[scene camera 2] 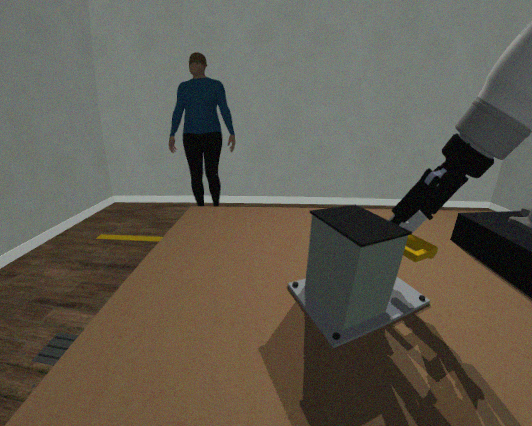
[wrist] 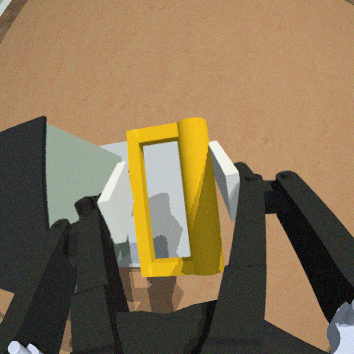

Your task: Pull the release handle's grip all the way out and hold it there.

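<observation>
The release handle's yellow grip (scene camera 2: 422,251) (wrist: 200,200) is a rectangular frame with a thick rounded bar along its outer side. It stands out beside a grey-green housing (scene camera 2: 332,270) (wrist: 75,175) with a black top, above the light metal base plate (scene camera 2: 411,291) (wrist: 162,172). My gripper (scene camera 2: 406,225) (wrist: 170,167) is shut on the yellow grip, with one pale pad at the frame's housing side and the other at the rounded bar. In the scene view the housing hides part of the grip and the fingertips. How the grip joins the housing is hidden.
The base plate has dark bolts at its corners and rests on the brown table (scene camera 2: 200,300) (wrist: 280,75). A black box-like object (scene camera 2: 492,245) is at the table's right side. A person (scene camera 2: 202,110) in a blue top stands beyond the table's far end, near the back wall.
</observation>
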